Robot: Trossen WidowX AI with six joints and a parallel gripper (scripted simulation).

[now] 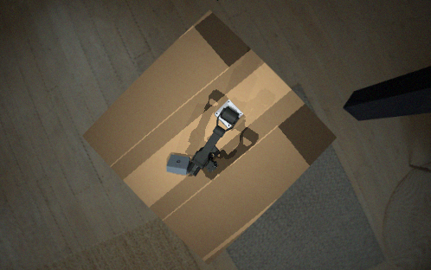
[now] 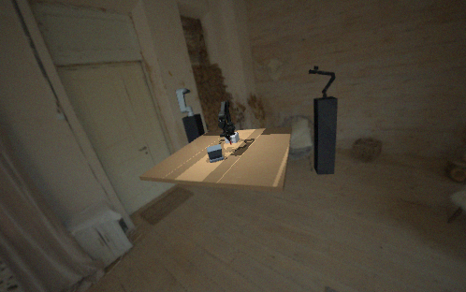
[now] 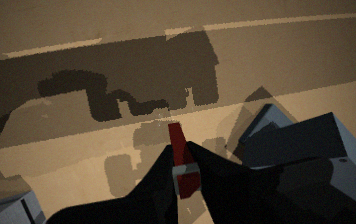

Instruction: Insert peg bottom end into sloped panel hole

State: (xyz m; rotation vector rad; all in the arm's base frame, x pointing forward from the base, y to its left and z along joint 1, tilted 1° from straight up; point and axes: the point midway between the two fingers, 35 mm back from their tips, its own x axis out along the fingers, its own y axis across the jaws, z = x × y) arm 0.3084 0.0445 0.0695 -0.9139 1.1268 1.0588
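Right now the sloped panel is 15 cm ahead of my gripper tip, 12 cm to the right of it and 4 cm below it. Round my gripper tip: red peg: 2 cm above.
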